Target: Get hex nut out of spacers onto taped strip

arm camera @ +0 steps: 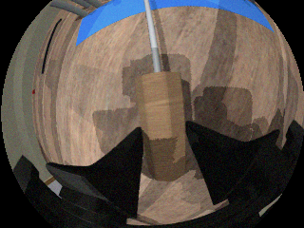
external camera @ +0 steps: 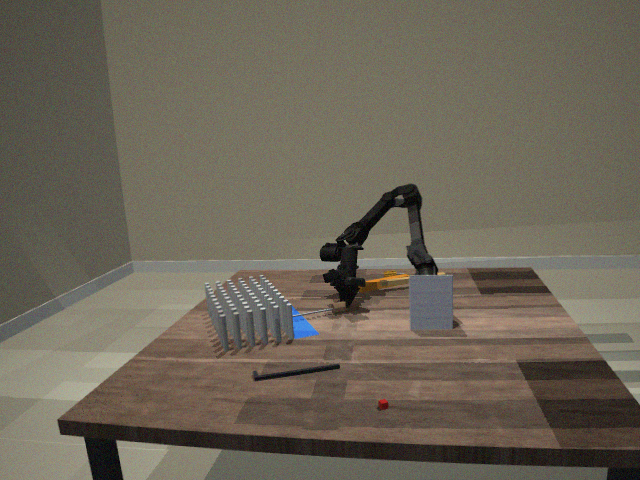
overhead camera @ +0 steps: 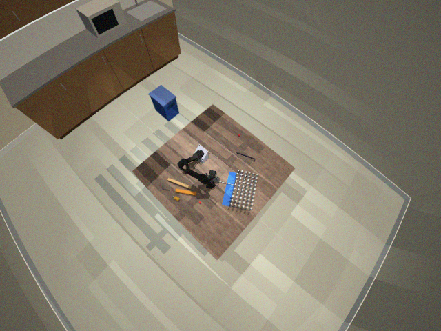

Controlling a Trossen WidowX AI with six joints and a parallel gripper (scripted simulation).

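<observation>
Right now my gripper tip is 80 mm short of the pick tool and 60 mm to the right of it. The rest, counted from my gripper tip: blue taped strip 170 mm ahead, 80 mm to the left, 20 mm below.
</observation>
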